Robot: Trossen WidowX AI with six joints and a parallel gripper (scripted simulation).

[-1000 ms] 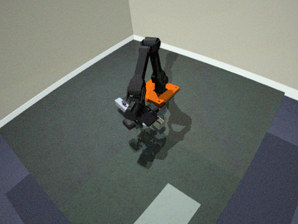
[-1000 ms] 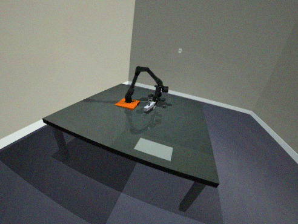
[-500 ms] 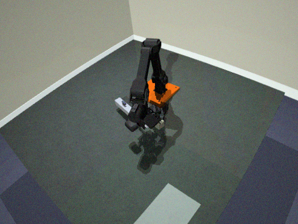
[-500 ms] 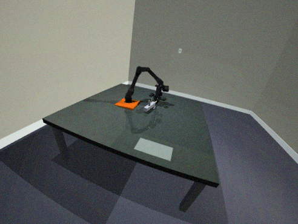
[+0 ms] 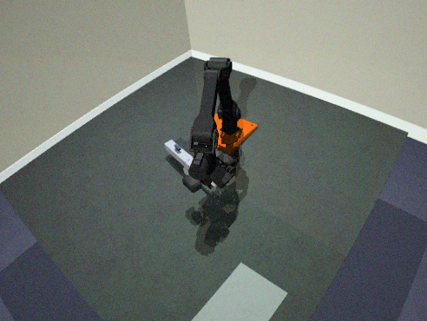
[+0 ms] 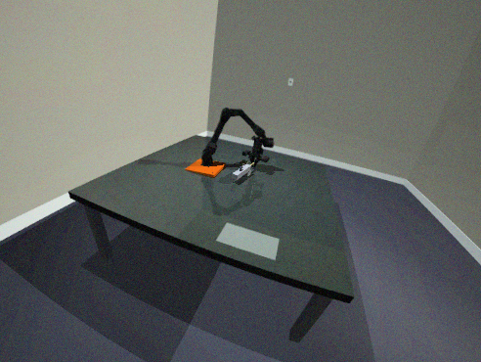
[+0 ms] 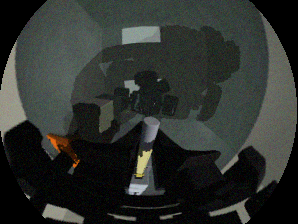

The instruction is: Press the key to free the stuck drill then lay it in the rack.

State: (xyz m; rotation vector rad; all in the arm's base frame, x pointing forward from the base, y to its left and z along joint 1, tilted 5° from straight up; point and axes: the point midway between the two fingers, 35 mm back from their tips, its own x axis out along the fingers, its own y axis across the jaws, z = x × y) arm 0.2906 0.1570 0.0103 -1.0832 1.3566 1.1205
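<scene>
The beige rack is 8 cm behind my gripper tip. Round my gripper tip: white fixture: 3 cm behind, 18 cm to the right, 2 cm above.
</scene>
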